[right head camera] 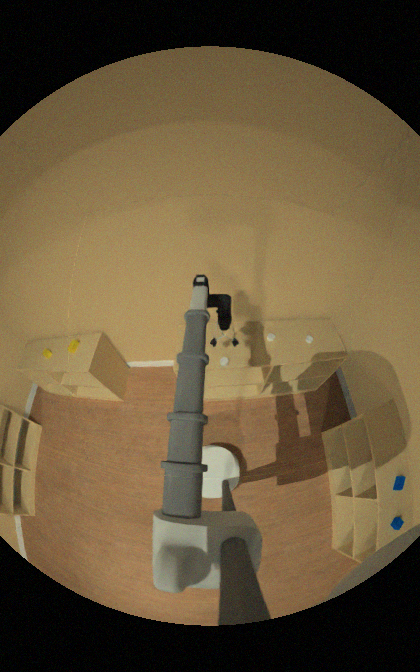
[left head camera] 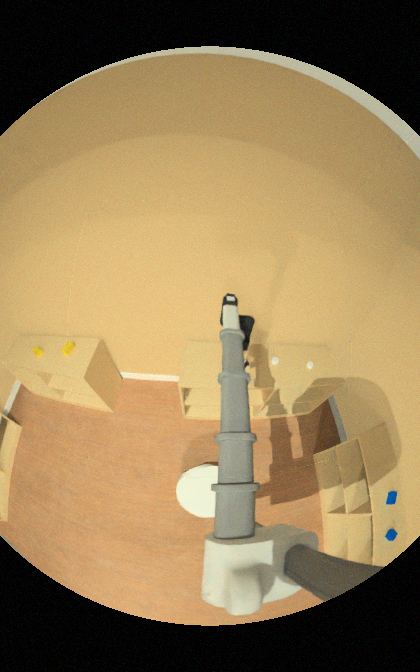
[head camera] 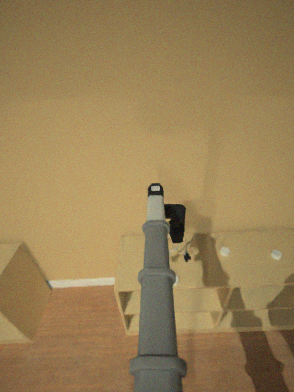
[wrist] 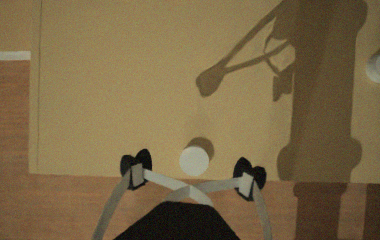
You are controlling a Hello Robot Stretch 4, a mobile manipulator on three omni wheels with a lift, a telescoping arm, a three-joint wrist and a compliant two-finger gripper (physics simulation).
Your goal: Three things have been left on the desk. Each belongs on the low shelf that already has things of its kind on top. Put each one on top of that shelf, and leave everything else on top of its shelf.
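Places are measured from the robot's base along level axes (x ahead, y right, z down), in centimetres.
Pixels of known places: gripper, fingertip midpoint: [head camera: 174,260] [wrist: 192,166].
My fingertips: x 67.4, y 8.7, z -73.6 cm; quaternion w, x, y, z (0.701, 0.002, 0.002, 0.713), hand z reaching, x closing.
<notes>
Ahead of a thing's pixels: the offset from my fingertips to its middle. Level surfaces: height alone.
A white cylinder {dz +14.1, dx -1.8, dy +0.0 cm} [head camera: 176,280] [right head camera: 224,361] [wrist: 194,161] stands upright near the front edge of the low shelf's top {dz +15.3 cm} [head camera: 250,272] [right head camera: 295,350] [wrist: 90,100], left of two other white things. These are one white piece {dz +14.1, dx +16.2, dy +31.6 cm} [head camera: 225,251] [left head camera: 275,361] [right head camera: 270,337] and another white piece {dz +14.1, dx +13.7, dy +60.1 cm} [head camera: 276,255] [left head camera: 310,365] [right head camera: 309,339]. My gripper [right head camera: 224,342] [wrist: 192,166] is open and empty above the shelf. Its fingers are apart from the cylinder, which shows between the fingertips in the wrist view. The arm hides part of the shelf. The desk does not show clearly.
A shelf at the left [left head camera: 85,360] [right head camera: 87,357] bears two yellow things [left head camera: 68,348] [right head camera: 74,346]. A shelf at the right [left head camera: 382,460] [right head camera: 390,440] bears two blue things [left head camera: 392,497] [right head camera: 399,483]. Another shelf [right head camera: 32,460] stands at the far left. A wall is behind the white pieces.
</notes>
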